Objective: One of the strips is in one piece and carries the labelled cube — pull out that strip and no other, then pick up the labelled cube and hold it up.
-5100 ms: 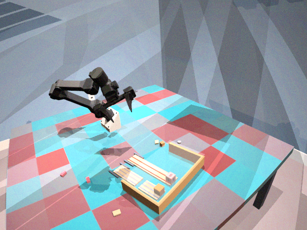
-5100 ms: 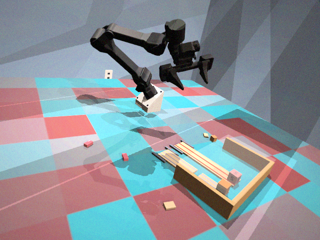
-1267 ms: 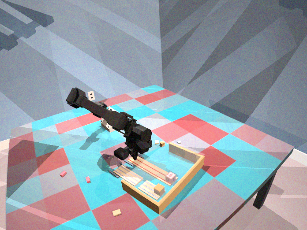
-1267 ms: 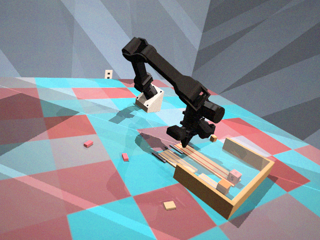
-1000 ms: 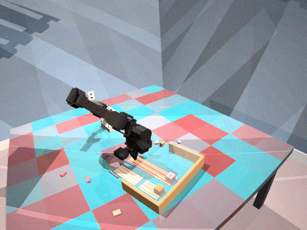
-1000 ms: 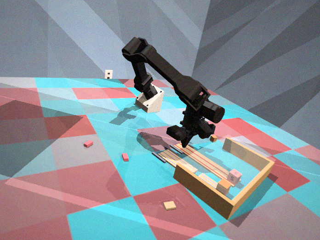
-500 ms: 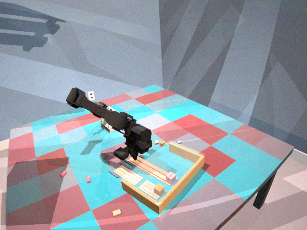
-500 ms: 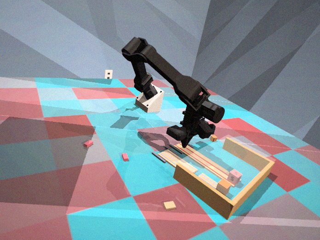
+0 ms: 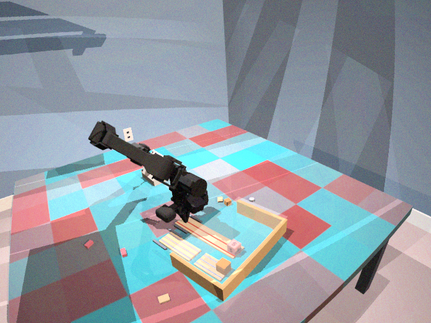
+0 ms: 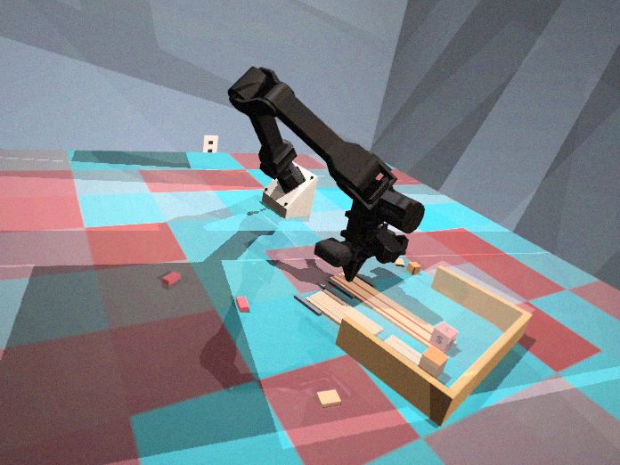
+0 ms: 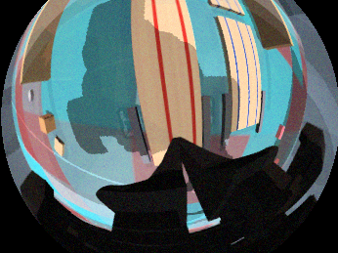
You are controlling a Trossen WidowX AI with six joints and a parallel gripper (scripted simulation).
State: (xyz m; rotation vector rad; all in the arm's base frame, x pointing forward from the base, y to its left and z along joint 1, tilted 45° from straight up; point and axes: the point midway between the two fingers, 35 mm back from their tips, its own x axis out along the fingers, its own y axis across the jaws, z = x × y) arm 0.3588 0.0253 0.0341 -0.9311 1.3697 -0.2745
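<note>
Right now my gripper tip is 20 cm short of the labelled cube marked s, 7 cm to the right of it and 2 cm below it.
</note>
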